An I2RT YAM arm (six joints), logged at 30 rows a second.
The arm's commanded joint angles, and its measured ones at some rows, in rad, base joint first. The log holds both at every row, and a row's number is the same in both.
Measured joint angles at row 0:
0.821 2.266 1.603 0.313 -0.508 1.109
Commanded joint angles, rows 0 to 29:
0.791 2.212 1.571 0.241 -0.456 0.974
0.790 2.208 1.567 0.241 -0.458 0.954
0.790 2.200 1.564 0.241 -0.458 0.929
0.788 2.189 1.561 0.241 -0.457 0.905
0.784 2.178 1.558 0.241 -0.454 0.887
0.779 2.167 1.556 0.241 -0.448 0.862
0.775 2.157 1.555 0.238 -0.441 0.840
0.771 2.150 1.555 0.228 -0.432 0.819
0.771 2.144 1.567 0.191 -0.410 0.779
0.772 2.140 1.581 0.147 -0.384 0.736
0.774 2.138 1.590 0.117 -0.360 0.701
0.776 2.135 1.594 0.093 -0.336 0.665
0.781 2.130 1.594 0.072 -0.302 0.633
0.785 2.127 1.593 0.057 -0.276 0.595
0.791 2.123 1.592 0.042 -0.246 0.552
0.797 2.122 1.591 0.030 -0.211 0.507
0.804 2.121 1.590 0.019 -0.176 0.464
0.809 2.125 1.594 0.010 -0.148 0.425
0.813 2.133 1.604 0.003 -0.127 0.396
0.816 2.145 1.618 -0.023 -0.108 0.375
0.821 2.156 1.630 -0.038 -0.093 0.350
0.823 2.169 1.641 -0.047 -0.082 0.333
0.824 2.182 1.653 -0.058 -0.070 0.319
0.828 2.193 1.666 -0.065 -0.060 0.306
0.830 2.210 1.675 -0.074 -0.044 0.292
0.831 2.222 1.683 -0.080 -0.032 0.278
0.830 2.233 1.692 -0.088 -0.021 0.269
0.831 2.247 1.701 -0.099 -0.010 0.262
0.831 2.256 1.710 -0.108 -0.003 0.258
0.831 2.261 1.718 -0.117 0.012 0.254
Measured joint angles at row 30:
0.831 2.209 1.668 -0.055 -0.082 0.329
